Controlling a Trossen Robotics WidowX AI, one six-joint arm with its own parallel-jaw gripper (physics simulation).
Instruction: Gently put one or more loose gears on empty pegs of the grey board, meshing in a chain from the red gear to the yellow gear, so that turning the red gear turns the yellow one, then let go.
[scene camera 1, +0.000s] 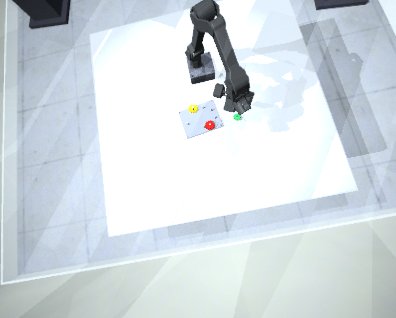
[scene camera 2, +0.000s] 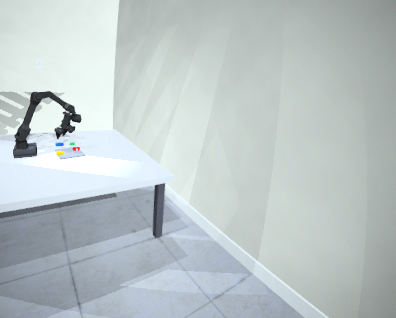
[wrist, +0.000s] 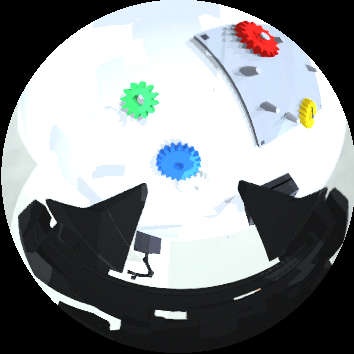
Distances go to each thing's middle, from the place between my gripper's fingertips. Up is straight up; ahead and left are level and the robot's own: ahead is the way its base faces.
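Measured from my hand, the blue gear (wrist: 178, 161) is 6 cm below, 2 cm to the left and 1 cm behind. The grey board (scene camera 1: 196, 120) is 18 cm to the right of my hand, 8 cm ahead of it and 7 cm below it. As for the red gear (wrist: 259, 45), I find it 12 cm ahead of my hand, 13 cm to the right of it and 5 cm below it, and the small green gear (wrist: 130, 99) is 2 cm to the left of my hand, 6 cm below it and 8 cm ahead of it.
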